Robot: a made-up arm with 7 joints. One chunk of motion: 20 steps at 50 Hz.
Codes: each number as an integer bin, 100 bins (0 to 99) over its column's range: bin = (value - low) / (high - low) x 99, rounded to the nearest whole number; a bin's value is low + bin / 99 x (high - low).
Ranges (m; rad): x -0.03..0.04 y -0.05..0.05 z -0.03..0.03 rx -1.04..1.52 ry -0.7..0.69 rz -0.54..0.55
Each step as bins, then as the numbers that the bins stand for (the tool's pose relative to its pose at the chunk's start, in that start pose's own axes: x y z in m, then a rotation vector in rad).
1 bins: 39 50 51 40 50 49
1 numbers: -0.0024 0.0005 0.0009 -0.0057 0.0020 -0.0005
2 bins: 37 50 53 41 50 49
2 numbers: -0.0038 0.0005 0.0021 0.0202 0.0020 -0.0005
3 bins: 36 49 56 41 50 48
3 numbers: -0.0045 -0.0005 0.0039 0.0202 0.0020 -0.0115
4 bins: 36 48 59 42 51 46
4 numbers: -0.0045 -0.0015 0.0058 0.0461 0.0161 -0.0335
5 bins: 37 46 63 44 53 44
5 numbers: -0.0038 -0.0035 0.0082 0.0978 0.0441 -0.0556
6 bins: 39 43 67 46 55 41
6 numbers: -0.0024 -0.0066 0.0106 0.1495 0.0722 -0.0886
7 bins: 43 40 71 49 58 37
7 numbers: 0.0004 -0.0096 0.0130 0.2271 0.1143 -0.1326
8 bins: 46 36 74 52 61 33
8 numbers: 0.0025 -0.0136 0.0148 0.3046 0.1565 -0.1767
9 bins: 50 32 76 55 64 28
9 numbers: 0.0054 -0.0177 0.0161 0.3822 0.1986 -0.2317
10 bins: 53 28 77 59 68 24
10 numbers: 0.0075 -0.0217 0.0167 0.4857 0.2547 -0.2758
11 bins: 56 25 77 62 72 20
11 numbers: 0.0096 -0.0247 0.0167 0.5632 0.3109 -0.3198
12 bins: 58 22 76 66 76 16
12 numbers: 0.0110 -0.0278 0.0161 0.6667 0.3671 -0.3638
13 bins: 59 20 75 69 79 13
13 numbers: 0.0117 -0.0298 0.0155 0.7442 0.4092 -0.3969
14 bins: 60 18 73 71 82 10
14 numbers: 0.0124 -0.0318 0.0142 0.7960 0.4513 -0.4299
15 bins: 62 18 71 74 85 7
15 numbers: 0.0138 -0.0318 0.0130 0.8735 0.4934 -0.4629
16 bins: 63 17 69 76 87 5
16 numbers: 0.0145 -0.0328 0.0118 0.9253 0.5215 -0.4849
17 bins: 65 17 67 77 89 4
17 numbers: 0.0160 -0.0328 0.0106 0.9511 0.5496 -0.4960
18 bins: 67 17 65 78 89 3
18 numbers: 0.0174 -0.0328 0.0094 0.9770 0.5496 -0.5070
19 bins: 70 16 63 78 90 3
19 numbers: 0.0195 -0.0338 0.0082 0.9770 0.5636 -0.5070
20 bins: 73 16 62 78 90 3
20 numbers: 0.0216 -0.0338 0.0076 0.9770 0.5636 -0.5070
